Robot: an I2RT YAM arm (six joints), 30 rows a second.
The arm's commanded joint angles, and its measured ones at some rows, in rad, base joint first. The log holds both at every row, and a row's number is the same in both.
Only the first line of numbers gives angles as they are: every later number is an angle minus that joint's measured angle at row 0.
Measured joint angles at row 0: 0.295 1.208 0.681 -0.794 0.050 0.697
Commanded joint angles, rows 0 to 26: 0.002 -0.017 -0.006 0.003 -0.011 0.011; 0.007 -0.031 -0.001 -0.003 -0.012 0.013; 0.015 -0.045 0.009 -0.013 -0.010 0.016; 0.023 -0.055 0.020 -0.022 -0.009 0.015; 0.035 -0.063 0.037 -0.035 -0.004 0.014; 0.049 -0.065 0.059 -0.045 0.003 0.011; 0.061 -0.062 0.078 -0.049 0.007 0.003; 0.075 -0.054 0.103 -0.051 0.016 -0.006; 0.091 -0.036 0.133 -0.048 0.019 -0.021; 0.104 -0.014 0.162 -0.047 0.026 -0.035; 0.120 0.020 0.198 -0.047 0.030 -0.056; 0.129 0.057 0.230 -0.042 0.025 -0.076; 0.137 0.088 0.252 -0.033 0.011 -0.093; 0.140 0.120 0.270 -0.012 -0.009 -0.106; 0.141 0.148 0.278 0.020 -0.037 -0.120; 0.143 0.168 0.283 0.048 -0.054 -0.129; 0.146 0.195 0.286 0.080 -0.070 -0.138; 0.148 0.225 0.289 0.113 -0.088 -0.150; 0.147 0.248 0.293 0.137 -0.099 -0.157; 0.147 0.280 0.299 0.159 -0.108 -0.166; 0.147 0.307 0.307 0.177 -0.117 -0.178; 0.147 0.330 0.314 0.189 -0.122 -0.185; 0.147 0.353 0.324 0.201 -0.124 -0.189; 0.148 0.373 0.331 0.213 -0.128 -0.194; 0.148 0.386 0.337 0.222 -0.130 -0.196; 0.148 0.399 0.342 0.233 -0.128 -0.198; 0.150 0.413 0.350 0.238 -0.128 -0.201
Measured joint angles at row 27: 0.144 0.397 0.302 0.166 -0.111 -0.169
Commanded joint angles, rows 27 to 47: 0.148 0.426 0.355 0.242 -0.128 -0.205; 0.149 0.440 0.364 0.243 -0.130 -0.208; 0.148 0.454 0.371 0.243 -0.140 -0.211; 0.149 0.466 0.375 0.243 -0.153 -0.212; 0.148 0.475 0.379 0.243 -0.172 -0.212; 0.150 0.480 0.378 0.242 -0.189 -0.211; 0.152 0.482 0.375 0.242 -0.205 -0.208; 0.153 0.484 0.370 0.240 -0.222 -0.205; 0.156 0.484 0.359 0.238 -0.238 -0.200; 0.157 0.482 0.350 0.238 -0.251 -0.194; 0.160 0.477 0.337 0.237 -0.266 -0.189; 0.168 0.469 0.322 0.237 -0.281 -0.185; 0.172 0.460 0.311 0.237 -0.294 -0.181; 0.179 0.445 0.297 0.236 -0.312 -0.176; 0.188 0.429 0.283 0.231 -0.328 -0.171; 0.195 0.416 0.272 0.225 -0.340 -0.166; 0.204 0.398 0.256 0.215 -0.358 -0.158; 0.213 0.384 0.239 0.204 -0.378 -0.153; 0.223 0.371 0.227 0.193 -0.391 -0.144; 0.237 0.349 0.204 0.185 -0.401 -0.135; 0.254 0.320 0.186 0.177 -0.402 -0.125
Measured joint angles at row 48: 0.223 0.395 0.220 0.209 -0.343 -0.161
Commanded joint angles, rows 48 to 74: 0.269 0.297 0.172 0.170 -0.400 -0.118; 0.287 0.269 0.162 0.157 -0.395 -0.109; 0.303 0.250 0.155 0.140 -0.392 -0.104; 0.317 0.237 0.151 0.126 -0.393 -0.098; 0.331 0.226 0.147 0.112 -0.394 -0.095; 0.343 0.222 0.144 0.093 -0.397 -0.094; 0.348 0.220 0.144 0.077 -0.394 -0.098; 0.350 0.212 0.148 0.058 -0.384 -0.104; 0.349 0.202 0.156 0.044 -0.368 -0.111; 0.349 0.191 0.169 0.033 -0.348 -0.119; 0.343 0.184 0.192 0.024 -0.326 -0.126; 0.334 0.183 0.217 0.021 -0.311 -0.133; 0.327 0.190 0.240 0.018 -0.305 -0.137; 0.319 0.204 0.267 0.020 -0.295 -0.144; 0.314 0.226 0.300 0.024 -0.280 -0.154; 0.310 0.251 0.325 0.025 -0.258 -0.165; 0.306 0.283 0.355 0.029 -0.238 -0.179; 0.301 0.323 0.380 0.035 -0.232 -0.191; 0.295 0.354 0.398 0.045 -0.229 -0.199; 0.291 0.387 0.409 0.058 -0.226 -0.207; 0.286 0.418 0.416 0.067 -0.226 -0.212; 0.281 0.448 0.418 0.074 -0.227 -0.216; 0.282 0.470 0.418 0.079 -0.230 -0.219; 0.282 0.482 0.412 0.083 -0.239 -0.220; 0.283 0.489 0.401 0.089 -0.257 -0.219; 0.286 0.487 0.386 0.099 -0.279 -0.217; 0.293 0.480 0.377 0.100 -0.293 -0.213
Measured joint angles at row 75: 0.286 0.491 0.393 0.085 -0.266 -0.199
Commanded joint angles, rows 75 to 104: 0.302 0.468 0.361 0.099 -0.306 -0.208; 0.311 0.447 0.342 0.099 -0.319 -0.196; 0.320 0.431 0.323 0.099 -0.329 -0.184; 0.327 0.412 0.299 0.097 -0.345 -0.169; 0.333 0.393 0.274 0.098 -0.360 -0.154; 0.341 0.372 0.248 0.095 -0.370 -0.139; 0.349 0.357 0.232 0.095 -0.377 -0.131; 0.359 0.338 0.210 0.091 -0.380 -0.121; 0.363 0.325 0.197 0.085 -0.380 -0.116; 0.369 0.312 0.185 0.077 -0.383 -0.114; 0.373 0.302 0.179 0.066 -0.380 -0.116; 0.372 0.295 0.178 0.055 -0.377 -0.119; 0.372 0.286 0.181 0.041 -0.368 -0.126; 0.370 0.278 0.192 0.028 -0.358 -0.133; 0.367 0.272 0.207 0.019 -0.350 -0.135; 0.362 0.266 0.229 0.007 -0.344 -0.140; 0.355 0.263 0.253 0.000 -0.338 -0.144; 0.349 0.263 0.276 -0.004 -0.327 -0.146; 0.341 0.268 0.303 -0.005 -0.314 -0.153; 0.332 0.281 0.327 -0.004 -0.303 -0.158; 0.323 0.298 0.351 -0.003 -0.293 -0.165; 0.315 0.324 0.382 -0.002 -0.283 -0.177; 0.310 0.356 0.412 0.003 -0.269 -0.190; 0.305 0.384 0.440 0.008 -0.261 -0.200; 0.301 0.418 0.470 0.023 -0.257 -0.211; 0.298 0.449 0.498 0.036 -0.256 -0.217; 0.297 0.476 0.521 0.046 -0.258 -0.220; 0.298 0.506 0.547 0.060 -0.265 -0.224; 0.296 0.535 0.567 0.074 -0.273 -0.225; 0.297 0.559 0.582 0.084 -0.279 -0.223
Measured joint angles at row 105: 0.296 0.501 0.540 0.045 -0.287 -0.197
